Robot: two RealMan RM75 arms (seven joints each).
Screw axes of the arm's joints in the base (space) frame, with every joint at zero. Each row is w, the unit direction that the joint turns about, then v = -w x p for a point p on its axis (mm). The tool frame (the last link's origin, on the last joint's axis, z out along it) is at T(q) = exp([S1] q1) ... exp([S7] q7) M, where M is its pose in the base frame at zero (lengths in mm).
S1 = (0, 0, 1, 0, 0, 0)
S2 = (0, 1, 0, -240.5, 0, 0)
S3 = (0, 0, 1, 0, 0, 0)
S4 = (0, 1, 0, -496.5, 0, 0)
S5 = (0, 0, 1, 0, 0, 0)
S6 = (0, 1, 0, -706.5, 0, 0)
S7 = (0, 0, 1, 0, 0, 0)
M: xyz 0 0 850.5 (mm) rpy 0 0 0 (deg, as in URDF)
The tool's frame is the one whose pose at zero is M.
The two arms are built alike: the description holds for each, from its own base.
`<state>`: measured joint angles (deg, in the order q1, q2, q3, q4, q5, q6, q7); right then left.
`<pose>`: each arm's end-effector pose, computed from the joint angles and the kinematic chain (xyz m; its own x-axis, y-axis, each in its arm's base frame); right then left.
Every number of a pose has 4 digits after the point.
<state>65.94 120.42 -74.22 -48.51 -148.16 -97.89 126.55 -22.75 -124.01 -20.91 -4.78 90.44 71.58 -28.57</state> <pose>0.0814 0.3794 -0.0467 0.8368 -0.2069 0.5069 -0.2248 -0.9740 -0.0264 -0.3522 0.2947 -0.0219 0.3171 -0.0586 0.9466 0.9470 0.0736 -0.3127</pose>
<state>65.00 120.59 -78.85 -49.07 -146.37 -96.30 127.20 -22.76 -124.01 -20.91 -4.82 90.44 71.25 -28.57</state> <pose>0.0834 0.3744 -0.0559 0.8323 -0.1763 0.5255 -0.1958 -0.9805 -0.0187 -0.3527 0.2948 -0.0226 0.3162 -0.0536 0.9472 0.9471 0.0760 -0.3119</pose>
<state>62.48 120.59 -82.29 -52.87 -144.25 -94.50 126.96 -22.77 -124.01 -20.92 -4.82 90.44 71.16 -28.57</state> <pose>0.0823 0.3713 -0.0595 0.8540 -0.1368 0.5019 -0.1452 -0.9891 -0.0225 -0.3528 0.2949 -0.0228 0.3161 -0.0524 0.9473 0.9471 0.0767 -0.3117</pose>
